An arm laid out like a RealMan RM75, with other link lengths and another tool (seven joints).
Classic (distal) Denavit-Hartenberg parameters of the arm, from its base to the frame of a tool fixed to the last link. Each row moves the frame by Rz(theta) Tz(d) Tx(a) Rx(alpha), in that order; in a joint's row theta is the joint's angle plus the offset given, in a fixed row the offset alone. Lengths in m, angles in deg.
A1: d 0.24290, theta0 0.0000, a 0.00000, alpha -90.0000
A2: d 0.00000, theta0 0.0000, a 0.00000, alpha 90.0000
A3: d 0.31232, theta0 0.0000, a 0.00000, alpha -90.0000
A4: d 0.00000, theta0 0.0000, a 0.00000, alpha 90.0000
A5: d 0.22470, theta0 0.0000, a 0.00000, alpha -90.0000
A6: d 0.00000, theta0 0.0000, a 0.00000, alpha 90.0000
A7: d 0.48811, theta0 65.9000, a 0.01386, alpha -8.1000
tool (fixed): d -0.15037, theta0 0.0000, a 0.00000, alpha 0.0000
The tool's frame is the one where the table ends.
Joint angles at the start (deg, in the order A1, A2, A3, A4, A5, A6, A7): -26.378, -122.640, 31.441, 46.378, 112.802, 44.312, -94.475
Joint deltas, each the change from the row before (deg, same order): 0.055, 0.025, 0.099, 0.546, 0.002, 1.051, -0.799; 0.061, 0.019, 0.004, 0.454, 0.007, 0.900, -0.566; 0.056, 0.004, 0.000, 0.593, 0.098, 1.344, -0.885; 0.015, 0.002, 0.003, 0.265, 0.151, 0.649, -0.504; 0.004, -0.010, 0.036, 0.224, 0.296, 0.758, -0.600; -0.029, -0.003, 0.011, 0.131, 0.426, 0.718, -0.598; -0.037, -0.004, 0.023, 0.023, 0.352, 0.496, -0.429; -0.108, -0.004, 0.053, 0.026, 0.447, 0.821, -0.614; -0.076, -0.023, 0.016, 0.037, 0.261, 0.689, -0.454; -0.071, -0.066, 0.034, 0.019, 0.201, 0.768, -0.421; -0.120, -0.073, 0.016, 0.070, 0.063, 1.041, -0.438; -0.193, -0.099, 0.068, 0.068, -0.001, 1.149, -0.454
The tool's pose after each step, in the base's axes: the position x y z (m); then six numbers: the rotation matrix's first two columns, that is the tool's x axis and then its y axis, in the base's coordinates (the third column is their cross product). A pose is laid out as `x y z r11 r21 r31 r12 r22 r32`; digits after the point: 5 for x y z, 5 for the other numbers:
-0.41771 0.59729 -0.01864 0.96910 0.05932 -0.23942 -0.16417 -0.56927 -0.80559
-0.41339 0.59707 -0.01837 0.97188 0.05038 -0.23002 -0.16097 -0.57078 -0.80517
-0.40699 0.59647 -0.01912 0.97584 0.03733 -0.21529 -0.15522 -0.57504 -0.80327
-0.40414 0.59600 -0.01997 0.97758 0.03166 -0.20818 -0.15195 -0.57839 -0.80148
-0.40107 0.59509 -0.02226 0.97940 0.02516 -0.20038 -0.14816 -0.58473 -0.79759
-0.39861 0.59398 -0.02527 0.98090 0.01975 -0.19349 -0.14438 -0.59264 -0.79242
-0.39703 0.59305 -0.02811 0.98193 0.01624 -0.18857 -0.14138 -0.59944 -0.78784
-0.39354 0.59193 -0.03254 0.98362 0.00884 -0.18005 -0.13742 -0.60965 -0.78067
-0.39042 0.59100 -0.03585 0.98510 0.00267 -0.17195 -0.13369 -0.61699 -0.77553
-0.38663 0.58980 -0.03994 0.98675 -0.00474 -0.16220 -0.12953 -0.62505 -0.76976
-0.38066 0.58871 -0.04417 0.98875 -0.01630 -0.14868 -0.12528 -0.63335 -0.76366
-0.37299 0.58781 -0.04907 0.99063 -0.03075 -0.13309 -0.12159 -0.64248 -0.75660

